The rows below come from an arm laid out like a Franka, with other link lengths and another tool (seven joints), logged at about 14 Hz.
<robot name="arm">
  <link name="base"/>
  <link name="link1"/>
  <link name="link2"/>
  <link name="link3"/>
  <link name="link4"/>
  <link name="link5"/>
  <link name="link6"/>
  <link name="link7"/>
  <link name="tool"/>
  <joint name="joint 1" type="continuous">
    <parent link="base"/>
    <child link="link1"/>
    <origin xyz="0 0 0.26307" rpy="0 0 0"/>
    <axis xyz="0 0 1"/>
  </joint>
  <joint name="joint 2" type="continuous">
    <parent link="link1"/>
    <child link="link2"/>
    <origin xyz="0 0 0" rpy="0 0 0"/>
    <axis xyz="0 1 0"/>
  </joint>
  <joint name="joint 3" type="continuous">
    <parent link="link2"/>
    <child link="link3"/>
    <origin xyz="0 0 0.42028" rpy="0 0 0"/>
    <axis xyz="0 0 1"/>
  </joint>
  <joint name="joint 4" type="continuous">
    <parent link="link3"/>
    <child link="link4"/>
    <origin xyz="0.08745 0 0" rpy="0 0 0"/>
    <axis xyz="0 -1 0"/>
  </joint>
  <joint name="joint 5" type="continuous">
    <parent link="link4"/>
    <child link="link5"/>
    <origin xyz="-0.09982 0 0.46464" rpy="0 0 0"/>
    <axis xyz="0 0 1"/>
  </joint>
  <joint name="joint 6" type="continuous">
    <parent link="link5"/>
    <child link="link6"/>
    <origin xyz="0 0 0" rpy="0 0 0"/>
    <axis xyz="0 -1 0"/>
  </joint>
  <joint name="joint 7" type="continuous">
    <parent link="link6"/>
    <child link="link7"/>
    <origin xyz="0.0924 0 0" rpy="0 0 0"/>
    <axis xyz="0 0 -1"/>
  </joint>
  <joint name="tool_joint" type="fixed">
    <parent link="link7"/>
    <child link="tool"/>
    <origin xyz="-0.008 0.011 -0.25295" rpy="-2.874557 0 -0.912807"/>
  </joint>
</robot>
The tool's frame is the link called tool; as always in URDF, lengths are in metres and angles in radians. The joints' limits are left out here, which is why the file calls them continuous.
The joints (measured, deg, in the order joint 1, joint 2, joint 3, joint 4, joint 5, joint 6, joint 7), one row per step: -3.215 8.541 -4.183 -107.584 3.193 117.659 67.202; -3.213 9.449 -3.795 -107.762 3.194 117.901 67.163; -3.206 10.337 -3.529 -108.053 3.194 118.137 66.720; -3.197 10.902 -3.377 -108.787 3.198 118.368 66.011; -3.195 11.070 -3.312 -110.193 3.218 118.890 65.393; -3.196 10.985 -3.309 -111.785 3.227 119.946 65.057; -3.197 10.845 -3.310 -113.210 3.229 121.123 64.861; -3.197 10.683 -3.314 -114.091 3.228 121.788 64.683; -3.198 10.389 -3.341 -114.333 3.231 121.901 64.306; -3.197 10.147 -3.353 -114.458 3.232 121.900 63.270; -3.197 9.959 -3.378 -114.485 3.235 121.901 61.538; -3.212 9.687 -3.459 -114.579 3.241 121.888 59.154; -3.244 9.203 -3.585 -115.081 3.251 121.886 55.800
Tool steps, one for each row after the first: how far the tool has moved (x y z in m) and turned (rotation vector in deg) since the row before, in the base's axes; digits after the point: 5 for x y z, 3 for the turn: 0.00086 0.00470 -0.01270 0.097 0.839 0.412; -0.00038 0.00342 -0.01355 0.092 0.923 0.699; -0.00389 0.00242 -0.01372 0.120 1.035 0.848; -0.00764 0.00158 -0.01456 0.140 1.020 0.638; -0.00690 0.00051 -0.01221 0.046 0.437 0.276; -0.00535 0.00024 -0.00970 -0.006 0.103 0.134; -0.00366 0.00017 -0.00514 0.001 0.049 0.141; -0.00123 -0.00018 0.00149 0.009 -0.181 0.340; -0.00099 0.00010 0.00177 0.044 -0.161 1.021; -0.00043 -0.00004 0.00203 0.060 -0.236 1.702; -0.00116 -0.00075 0.00241 0.077 -0.266 2.282; -0.00435 -0.00106 0.00119 0.140 -0.125 3.182
